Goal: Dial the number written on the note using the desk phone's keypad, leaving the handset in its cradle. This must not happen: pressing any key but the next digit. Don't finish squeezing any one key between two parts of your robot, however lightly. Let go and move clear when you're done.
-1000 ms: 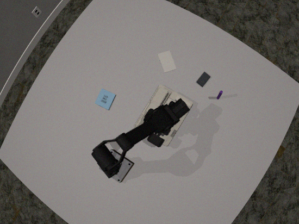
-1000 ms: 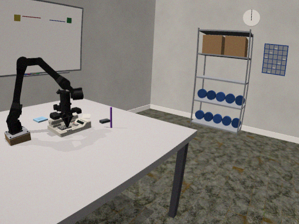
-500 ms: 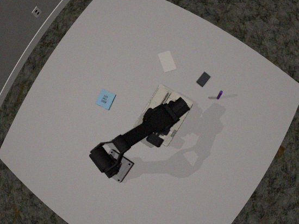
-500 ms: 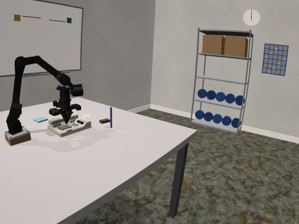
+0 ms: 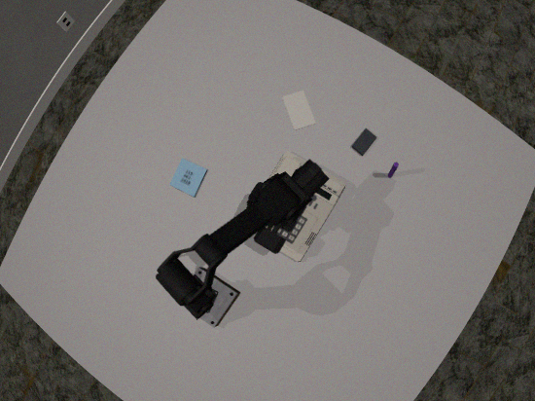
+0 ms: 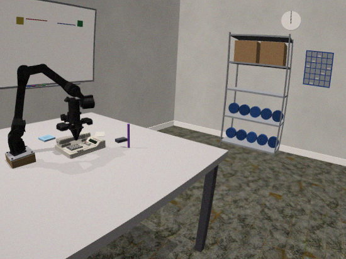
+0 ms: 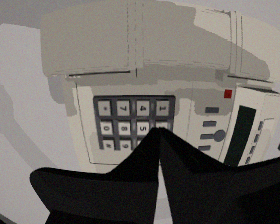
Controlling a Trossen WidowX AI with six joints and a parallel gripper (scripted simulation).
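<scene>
My gripper is now 3 cm short of the beige desk phone, 1 cm to the right of it and 7 cm above it. From my hand the other things lie so: purple stick 20 cm ahead, 19 cm to the right, 2 cm below; then handset 3 cm ahead, 6 cm to the left, 4 cm below; then white card 26 cm ahead, 10 cm to the left, 9 cm below.
</scene>
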